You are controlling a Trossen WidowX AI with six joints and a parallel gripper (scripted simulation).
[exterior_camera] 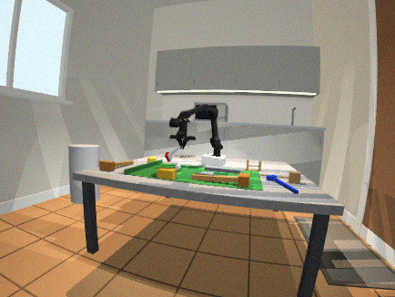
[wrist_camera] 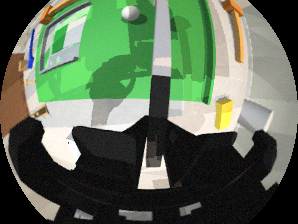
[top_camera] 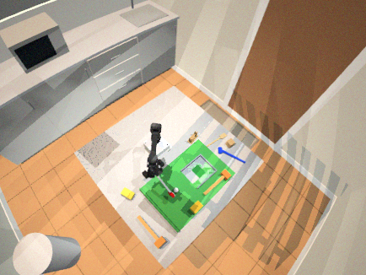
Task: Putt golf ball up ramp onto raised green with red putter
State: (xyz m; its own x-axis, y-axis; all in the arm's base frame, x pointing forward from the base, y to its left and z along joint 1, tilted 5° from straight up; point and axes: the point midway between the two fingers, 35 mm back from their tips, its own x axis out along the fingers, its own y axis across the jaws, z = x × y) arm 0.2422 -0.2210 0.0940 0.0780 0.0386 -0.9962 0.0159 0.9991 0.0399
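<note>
Right now my gripper tip is 120 mm short of the red putter. Round my gripper tip: small wooden rack (530 mm to the left, 90 mm below, 60 mm behind); white golf ball (220 mm ahead, 100 mm below, 60 mm to the left); green mat (230 mm ahead, 200 mm to the left, 120 mm below).
</note>
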